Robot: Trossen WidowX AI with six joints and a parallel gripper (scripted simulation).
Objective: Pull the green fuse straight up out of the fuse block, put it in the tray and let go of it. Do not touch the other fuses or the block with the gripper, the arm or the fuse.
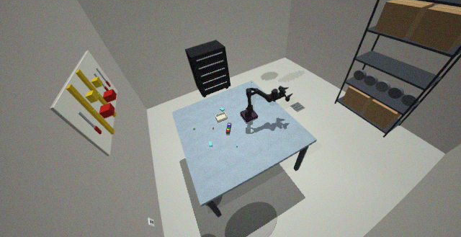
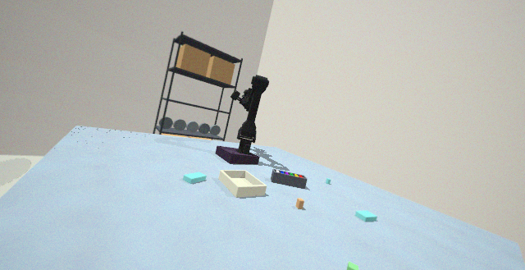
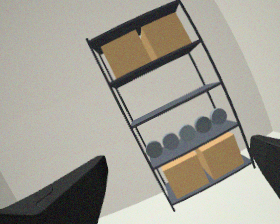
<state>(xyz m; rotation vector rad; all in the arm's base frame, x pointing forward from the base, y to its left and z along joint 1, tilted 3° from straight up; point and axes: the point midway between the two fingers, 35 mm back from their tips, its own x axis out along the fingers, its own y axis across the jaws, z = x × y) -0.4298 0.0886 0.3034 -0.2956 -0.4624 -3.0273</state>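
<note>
My gripper tip is now 76 cm short of the green fuse, 31 cm above it and 1 cm to the left of it. The rest, counted from my gripper tip: white fuse: 73 cm ahead, 31 cm below, 6 cm to the right; purple fuse: 75 cm ahead, 31 cm below, 2 cm to the right; blue fuse: 74 cm ahead, 31 cm below, 4 cm to the right.
</note>
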